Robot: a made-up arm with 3 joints. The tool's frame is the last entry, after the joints. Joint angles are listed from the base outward. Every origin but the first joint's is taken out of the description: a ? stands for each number. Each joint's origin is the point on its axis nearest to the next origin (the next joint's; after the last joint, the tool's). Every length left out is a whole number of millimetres.
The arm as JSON. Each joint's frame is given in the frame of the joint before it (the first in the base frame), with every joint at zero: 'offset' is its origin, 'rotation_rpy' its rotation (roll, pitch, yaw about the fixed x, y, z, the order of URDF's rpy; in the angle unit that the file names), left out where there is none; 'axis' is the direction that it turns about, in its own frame. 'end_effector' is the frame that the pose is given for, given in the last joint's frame.
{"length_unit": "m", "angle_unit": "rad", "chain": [
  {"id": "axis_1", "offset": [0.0, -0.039, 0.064], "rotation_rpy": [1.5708, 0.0, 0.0], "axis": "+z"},
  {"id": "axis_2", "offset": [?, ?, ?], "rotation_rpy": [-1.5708, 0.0, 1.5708], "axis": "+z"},
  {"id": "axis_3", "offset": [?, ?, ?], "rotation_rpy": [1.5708, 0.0, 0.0], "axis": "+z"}
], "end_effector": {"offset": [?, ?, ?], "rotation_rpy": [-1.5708, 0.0, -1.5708]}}
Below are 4 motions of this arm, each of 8 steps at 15 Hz.
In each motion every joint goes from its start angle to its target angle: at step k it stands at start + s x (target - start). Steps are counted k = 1, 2, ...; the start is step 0. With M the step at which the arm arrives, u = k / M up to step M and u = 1 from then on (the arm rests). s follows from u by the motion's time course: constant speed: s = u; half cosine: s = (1 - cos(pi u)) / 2; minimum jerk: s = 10 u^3 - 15 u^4 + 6 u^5.
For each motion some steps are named. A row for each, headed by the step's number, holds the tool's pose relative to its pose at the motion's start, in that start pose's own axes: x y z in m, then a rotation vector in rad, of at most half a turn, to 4 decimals.
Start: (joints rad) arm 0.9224 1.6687 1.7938
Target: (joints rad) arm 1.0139 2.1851 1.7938
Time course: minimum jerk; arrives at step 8
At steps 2, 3, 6, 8:
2: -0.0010 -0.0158 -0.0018 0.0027 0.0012 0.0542
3: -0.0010 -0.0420 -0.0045 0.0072 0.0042 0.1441
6: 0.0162 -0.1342 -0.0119 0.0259 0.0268 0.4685
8: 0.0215 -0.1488 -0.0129 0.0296 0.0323 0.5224

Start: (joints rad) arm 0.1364 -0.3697 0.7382
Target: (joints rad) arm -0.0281 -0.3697 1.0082
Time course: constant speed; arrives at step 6
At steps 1, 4, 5, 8:
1: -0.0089 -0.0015 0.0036 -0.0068 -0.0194 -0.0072
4: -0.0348 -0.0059 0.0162 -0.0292 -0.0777 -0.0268
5: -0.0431 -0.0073 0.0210 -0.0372 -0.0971 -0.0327
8: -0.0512 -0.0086 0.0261 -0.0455 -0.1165 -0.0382

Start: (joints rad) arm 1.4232 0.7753 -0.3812
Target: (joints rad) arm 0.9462 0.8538 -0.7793
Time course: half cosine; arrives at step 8
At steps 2, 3, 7, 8:
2: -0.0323 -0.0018 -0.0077 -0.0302 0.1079 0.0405
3: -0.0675 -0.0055 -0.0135 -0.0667 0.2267 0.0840
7: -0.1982 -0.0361 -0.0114 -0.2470 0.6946 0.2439
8: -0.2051 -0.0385 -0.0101 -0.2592 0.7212 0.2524

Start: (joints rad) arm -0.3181 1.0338 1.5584
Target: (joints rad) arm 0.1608 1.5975 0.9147
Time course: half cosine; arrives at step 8
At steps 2, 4, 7, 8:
2: 0.0003 -0.0382 -0.0176 -0.0665 0.0608 0.0787
4: 0.0130 -0.1352 -0.0409 -0.2672 0.2257 0.2385
7: 0.0515 -0.2550 -0.0271 -0.6007 0.4713 0.3661
8: 0.0555 -0.2638 -0.0238 -0.6312 0.4926 0.3719

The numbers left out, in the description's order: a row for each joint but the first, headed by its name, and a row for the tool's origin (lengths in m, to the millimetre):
axis_2: 0.146 -0.231 0.0
axis_3: -0.199 0.013 0.0
tool: -0.096 0.074 0.0

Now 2 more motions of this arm.
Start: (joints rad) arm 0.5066 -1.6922 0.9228
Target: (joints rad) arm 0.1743 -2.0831 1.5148
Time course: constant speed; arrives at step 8
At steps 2, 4, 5, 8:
2: 0.0107 0.0147 0.0035 -0.0158 -0.1619 -0.1266
4: 0.0268 0.0254 0.0088 -0.0493 -0.3306 -0.2501
5: 0.0365 0.0291 0.0123 -0.0726 -0.4171 -0.3103
8: 0.0696 0.0326 0.0281 -0.1680 -0.6835 -0.4825

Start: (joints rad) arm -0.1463 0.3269 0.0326
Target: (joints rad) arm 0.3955 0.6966 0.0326
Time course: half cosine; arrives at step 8
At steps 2, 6, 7, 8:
2: 0.0405 -0.0185 0.0056 -0.0550 -0.0744 -0.0257
6: 0.2077 -0.1198 0.0831 -0.3168 -0.4109 -0.2061
7: 0.2274 -0.1364 0.1013 -0.3556 -0.4586 -0.2419
8: 0.2339 -0.1423 0.1079 -0.3691 -0.4750 -0.2549

